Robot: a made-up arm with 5 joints.
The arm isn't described. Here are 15 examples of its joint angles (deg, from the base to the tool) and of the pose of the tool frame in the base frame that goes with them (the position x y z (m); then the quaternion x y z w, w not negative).
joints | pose
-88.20 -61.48 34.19 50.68 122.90 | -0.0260 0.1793 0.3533 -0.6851 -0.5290 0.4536 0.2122
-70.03 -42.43 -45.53 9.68 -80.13 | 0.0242 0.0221 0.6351 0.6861 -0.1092 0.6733 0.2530
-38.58 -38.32 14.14 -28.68 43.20 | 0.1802 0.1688 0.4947 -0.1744 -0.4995 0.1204 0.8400
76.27 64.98 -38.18 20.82 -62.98 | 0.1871 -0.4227 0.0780 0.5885 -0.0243 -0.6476 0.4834
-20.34 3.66 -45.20 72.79 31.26 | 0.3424 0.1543 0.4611 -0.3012 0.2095 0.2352 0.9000
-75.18 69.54 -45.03 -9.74 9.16 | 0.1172 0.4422 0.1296 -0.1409 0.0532 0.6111 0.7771
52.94 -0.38 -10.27 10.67 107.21 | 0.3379 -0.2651 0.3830 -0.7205 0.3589 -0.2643 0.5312
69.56 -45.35 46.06 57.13 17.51 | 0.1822 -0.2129 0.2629 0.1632 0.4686 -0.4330 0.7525
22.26 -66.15 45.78 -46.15 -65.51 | 0.2221 -0.0498 0.4315 0.3549 -0.5399 0.1554 0.7473
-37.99 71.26 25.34 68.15 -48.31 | 0.0889 0.0591 0.0164 -0.2430 0.8728 -0.3441 0.2465
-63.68 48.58 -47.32 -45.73 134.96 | 0.1815 0.4291 0.3160 -0.6499 -0.5742 -0.1099 0.4856
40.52 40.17 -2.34 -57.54 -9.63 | 0.3813 -0.2416 0.2052 0.0185 -0.1886 -0.3265 0.9260
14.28 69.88 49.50 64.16 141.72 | 0.0718 0.0573 0.0947 0.0697 0.3216 0.9382 0.1073
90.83 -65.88 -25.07 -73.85 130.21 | 0.1336 0.1101 0.5547 0.3814 0.2075 0.6708 0.6013
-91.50 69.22 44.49 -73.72 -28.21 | 0.0041 0.1401 0.0117 -0.0777 0.3954 0.5947 0.6956
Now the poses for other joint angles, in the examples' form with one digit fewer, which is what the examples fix.
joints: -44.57 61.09 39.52 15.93 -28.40
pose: 0.095 0.083 -0.009 -0.193 0.812 0.000 0.551
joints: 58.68 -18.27 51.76 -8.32 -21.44
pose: 0.227 -0.228 0.210 0.263 0.098 -0.505 0.816
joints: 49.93 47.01 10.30 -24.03 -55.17
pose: 0.298 -0.256 0.063 0.509 0.043 -0.479 0.714
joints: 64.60 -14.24 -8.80 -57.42 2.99
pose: 0.202 -0.220 0.517 -0.362 -0.535 -0.422 0.636
